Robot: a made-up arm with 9 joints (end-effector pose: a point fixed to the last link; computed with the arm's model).
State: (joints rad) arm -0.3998 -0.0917 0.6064 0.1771 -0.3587 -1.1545 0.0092 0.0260 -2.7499
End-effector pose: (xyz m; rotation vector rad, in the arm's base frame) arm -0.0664 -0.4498 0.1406 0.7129 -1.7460 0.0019
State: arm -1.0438 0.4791 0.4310 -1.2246 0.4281 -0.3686 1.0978 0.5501 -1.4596
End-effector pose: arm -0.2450 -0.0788 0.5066 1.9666 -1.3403 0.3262
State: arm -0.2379 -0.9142 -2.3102 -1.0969 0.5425 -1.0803 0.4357 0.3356 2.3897
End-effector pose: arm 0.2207 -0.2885 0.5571 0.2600 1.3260 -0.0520
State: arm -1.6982 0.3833 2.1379 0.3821 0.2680 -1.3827 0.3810 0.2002 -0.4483
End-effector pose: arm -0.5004 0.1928 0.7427 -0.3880 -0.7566 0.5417
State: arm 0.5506 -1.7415 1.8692 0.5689 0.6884 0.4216 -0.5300 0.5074 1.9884
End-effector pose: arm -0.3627 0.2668 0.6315 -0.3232 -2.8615 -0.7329
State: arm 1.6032 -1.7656 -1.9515 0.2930 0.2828 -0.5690 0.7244 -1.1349 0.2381
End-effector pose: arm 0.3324 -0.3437 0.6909 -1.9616 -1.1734 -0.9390
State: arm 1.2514 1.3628 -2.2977 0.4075 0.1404 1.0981 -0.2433 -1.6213 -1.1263
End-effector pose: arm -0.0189 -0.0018 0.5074 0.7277 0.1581 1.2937
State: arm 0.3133 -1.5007 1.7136 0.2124 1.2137 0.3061 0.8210 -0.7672 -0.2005
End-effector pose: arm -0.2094 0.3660 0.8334 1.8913 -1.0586 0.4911
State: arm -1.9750 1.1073 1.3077 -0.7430 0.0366 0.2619 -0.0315 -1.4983 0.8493
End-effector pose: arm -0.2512 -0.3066 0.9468 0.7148 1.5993 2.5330
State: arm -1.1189 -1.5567 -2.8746 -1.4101 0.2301 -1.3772 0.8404 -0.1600 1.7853
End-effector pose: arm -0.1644 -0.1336 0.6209 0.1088 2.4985 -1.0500
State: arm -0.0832 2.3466 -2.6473 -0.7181 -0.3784 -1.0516 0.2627 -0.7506 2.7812
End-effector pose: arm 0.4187 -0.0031 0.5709 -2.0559 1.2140 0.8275
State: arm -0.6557 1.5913 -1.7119 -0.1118 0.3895 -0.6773 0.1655 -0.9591 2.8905
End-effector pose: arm 0.2630 0.3833 0.8670 -0.6869 -0.2588 2.1096
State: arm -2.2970 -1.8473 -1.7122 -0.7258 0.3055 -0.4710 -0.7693 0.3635 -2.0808
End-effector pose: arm -0.1118 -0.3541 0.7387 1.7730 1.1914 0.3169
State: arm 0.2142 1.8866 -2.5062 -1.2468 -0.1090 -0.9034 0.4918 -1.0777 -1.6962
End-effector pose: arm 0.2502 0.0523 0.9048 -1.5800 1.9004 1.3272
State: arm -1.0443 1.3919 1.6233 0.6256 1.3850 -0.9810 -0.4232 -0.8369 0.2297
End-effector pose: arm -0.3199 -0.6599 0.8772 0.4378 0.4191 2.7773
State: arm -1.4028 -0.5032 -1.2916 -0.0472 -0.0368 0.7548 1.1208 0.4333 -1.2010
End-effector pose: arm -0.0485 -0.3141 0.6210 -0.3894 -0.9224 1.0233
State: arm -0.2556 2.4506 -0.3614 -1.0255 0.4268 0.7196 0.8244 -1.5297 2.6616
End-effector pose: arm 0.1049 -0.1121 1.1513 -0.2162 -2.1624 1.2032
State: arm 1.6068 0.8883 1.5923 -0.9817 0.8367 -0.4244 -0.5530 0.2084 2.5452
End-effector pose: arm 0.5111 -0.3997 0.8802 0.6950 -1.3805 1.1085
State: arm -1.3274 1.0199 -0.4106 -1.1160 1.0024 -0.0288 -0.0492 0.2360 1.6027
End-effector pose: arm 0.4141 -0.3273 0.7754 -1.2344 0.7703 -0.4267
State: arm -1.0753 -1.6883 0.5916 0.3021 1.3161 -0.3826 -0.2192 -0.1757 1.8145
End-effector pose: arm -0.3890 0.5046 0.8676 -0.7020 -1.5363 1.7814
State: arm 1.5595 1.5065 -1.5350 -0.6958 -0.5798 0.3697 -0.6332 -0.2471 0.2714
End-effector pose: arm -0.1962 0.0580 0.6541 -1.3113 2.5416 0.2006
